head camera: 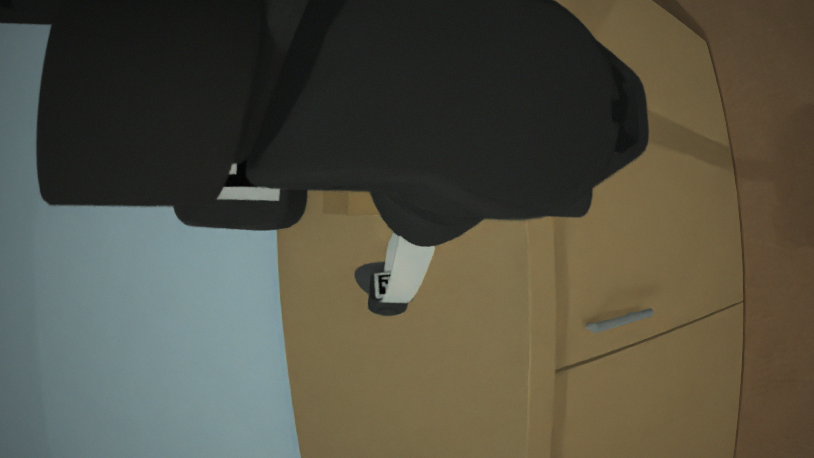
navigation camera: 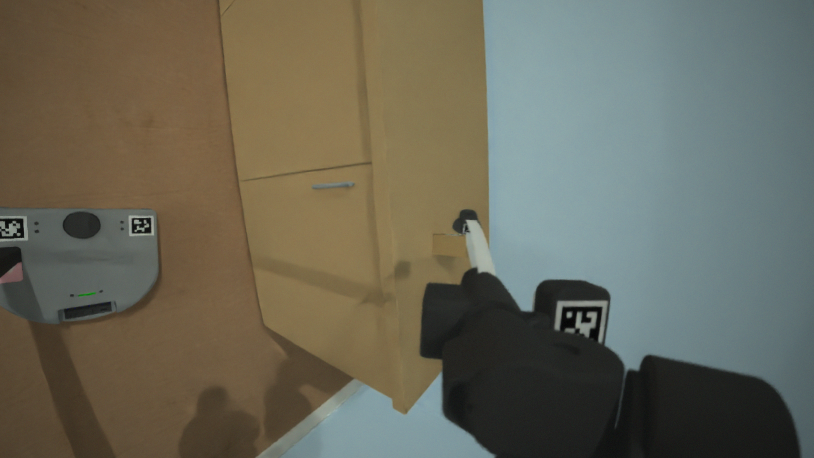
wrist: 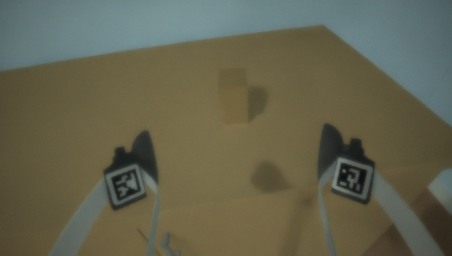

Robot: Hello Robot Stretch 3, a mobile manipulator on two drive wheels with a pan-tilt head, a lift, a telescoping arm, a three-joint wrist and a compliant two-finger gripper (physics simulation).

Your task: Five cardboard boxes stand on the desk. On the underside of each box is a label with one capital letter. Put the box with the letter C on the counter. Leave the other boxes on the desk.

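Places are measured from the robot's base along level axes (x left, y back, z up), in centimetres.
Pixels of known places: gripper, fingertip midpoint: (navigation camera: 463, 267) (wrist: 235, 146); robot's base, link origin: (navigation camera: 83, 223).
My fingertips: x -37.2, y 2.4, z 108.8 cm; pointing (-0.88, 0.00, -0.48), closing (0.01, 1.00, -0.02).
Ahead of a thing's pixels: the offset from my fingertips to its top centre. "spot": to the spot under its first point. Level surfaces: height alone.
A small tan cardboard box {dz -8.8, dx -24.8, dy +0.0 cm} (head camera: 348, 202) (navigation camera: 448, 244) (wrist: 234, 100) stands on the wooden counter {dz -17.8 cm} (head camera: 455, 387) (navigation camera: 429, 113) (wrist: 90, 105). In the head view most of the box is hidden behind the dark wrist and gripper body. Its underside and label do not show. My gripper (wrist: 235, 146) is open, its two fingers wide apart with nothing between the pads. In the wrist view the box is past the fingertips, between them in the picture and apart from both. In the head and navigation views one finger shows beside the box. The desk and the other boxes do not show.
The counter's front has doors and a grey handle {spot: dz -32.7, dx -2.7, dy -13.5 cm} (head camera: 619, 320) (navigation camera: 333, 185). A pale blue wall (head camera: 142, 353) (navigation camera: 654, 142) (wrist: 150, 22) runs behind the counter. My grey base (navigation camera: 113, 253) stands on the brown floor {dz -108.8 cm} (navigation camera: 142, 113) in front of it, at the left of the navigation view.
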